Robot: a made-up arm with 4 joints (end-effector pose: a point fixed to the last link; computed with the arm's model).
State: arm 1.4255 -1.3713 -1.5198 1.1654
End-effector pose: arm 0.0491 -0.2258 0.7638 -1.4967 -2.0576 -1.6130
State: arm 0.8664 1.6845 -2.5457 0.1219
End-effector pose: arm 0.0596 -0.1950 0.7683 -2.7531 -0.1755 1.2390
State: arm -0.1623 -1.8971 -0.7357 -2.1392
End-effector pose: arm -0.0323 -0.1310 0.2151 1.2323 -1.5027 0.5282
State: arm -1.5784 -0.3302 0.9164 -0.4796
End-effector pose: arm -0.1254 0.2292 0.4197 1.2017 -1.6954 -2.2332
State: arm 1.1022 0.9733 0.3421 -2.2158
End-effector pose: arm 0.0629 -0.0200 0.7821 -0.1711 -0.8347 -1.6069
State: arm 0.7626 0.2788 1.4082 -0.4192
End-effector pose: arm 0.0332 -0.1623 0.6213 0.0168 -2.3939 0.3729
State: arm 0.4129 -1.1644 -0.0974 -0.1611
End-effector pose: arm 0.0290 -0.2364 0.4220 -1.5084 1.6348 -2.1321
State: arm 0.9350 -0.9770 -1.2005 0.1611
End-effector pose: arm 0.0257 -0.2992 0.6348 1.4773 0.4938 2.2302
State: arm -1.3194 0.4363 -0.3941 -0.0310
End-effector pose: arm -0.1373 0.1039 0.3581 -2.4290 1.0111 1.0103
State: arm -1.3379 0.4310 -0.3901 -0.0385
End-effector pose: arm -0.1391 0.1082 0.3595 -2.4173 1.0018 1.0238
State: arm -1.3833 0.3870 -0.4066 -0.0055
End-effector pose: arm -0.1444 0.1240 0.3620 -2.3304 1.0427 0.9926
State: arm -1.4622 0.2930 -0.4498 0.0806
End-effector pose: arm -0.1530 0.1540 0.3684 -2.1424 1.1445 0.9097
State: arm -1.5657 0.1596 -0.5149 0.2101
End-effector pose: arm -0.1610 0.1934 0.3820 -1.8671 1.2830 0.7942
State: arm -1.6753 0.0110 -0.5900 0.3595
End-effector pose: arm -0.1650 0.2325 0.4030 -1.5516 1.4221 0.6707
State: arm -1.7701 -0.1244 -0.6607 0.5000
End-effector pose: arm -0.1652 0.2625 0.4260 -1.2594 1.5331 0.5583
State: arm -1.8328 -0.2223 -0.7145 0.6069
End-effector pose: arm -0.1636 0.2800 0.4436 -1.0462 1.6034 0.4705
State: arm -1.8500 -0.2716 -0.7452 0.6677
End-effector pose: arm -0.1618 0.2857 0.4495 -0.9424 1.6356 0.4096
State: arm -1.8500 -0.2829 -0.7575 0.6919
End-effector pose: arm -0.1609 0.2861 0.4501 -0.9106 1.6421 0.3862
